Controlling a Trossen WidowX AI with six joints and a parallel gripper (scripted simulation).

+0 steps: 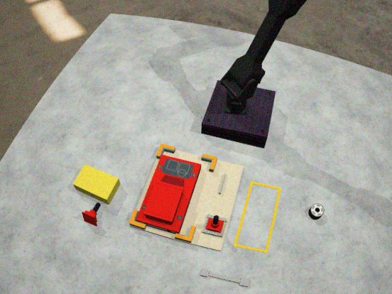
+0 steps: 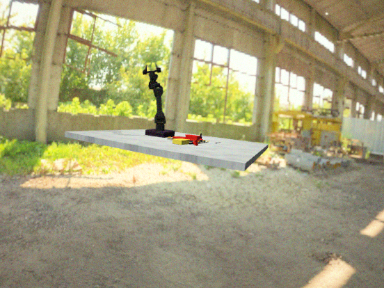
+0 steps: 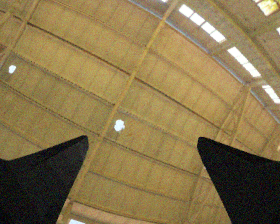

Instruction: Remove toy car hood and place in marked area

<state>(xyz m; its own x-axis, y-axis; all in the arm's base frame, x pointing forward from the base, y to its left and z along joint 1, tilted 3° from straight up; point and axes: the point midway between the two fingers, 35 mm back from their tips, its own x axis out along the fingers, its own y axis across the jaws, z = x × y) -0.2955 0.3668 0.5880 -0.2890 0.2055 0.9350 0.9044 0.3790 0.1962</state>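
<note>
Now: the flat red hood 63 cm ahead of my gripper tip, 48 cm to the right of it and 65 cm below it. The rest, counted from my gripper tip: yellow block 60 cm ahead, 67 cm to the right, 67 cm below.
</note>
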